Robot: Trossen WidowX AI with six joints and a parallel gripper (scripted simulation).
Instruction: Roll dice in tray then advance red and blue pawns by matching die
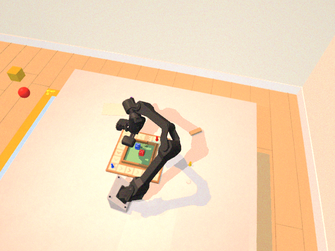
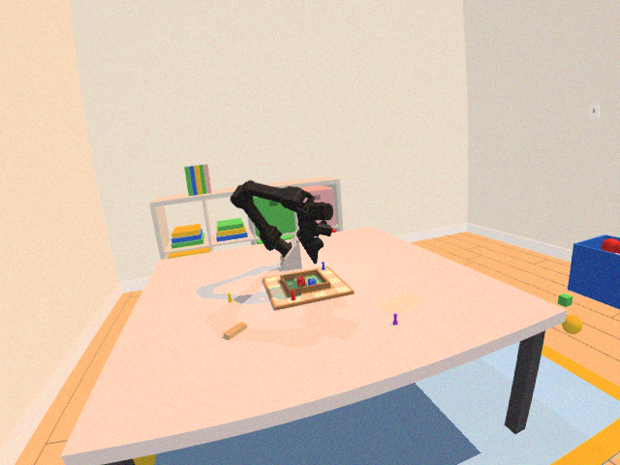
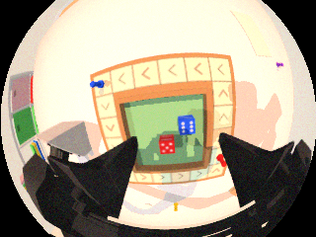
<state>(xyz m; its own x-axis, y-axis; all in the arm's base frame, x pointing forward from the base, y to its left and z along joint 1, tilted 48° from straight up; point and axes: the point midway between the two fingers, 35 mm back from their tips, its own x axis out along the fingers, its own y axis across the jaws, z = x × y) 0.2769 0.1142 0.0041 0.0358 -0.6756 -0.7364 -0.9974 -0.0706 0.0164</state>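
Right now the red pawn is 11 cm ahead of my gripper tip, 9 cm to the right of it and 8 cm below it. Also, from my gripper tip: yellow pawn 3 cm ahead, 32 cm to the right, 9 cm below; then green tray 1 cm behind, 4 cm to the right, 10 cm below; then blue pawn 14 cm behind, 6 cm to the left, 8 cm below.
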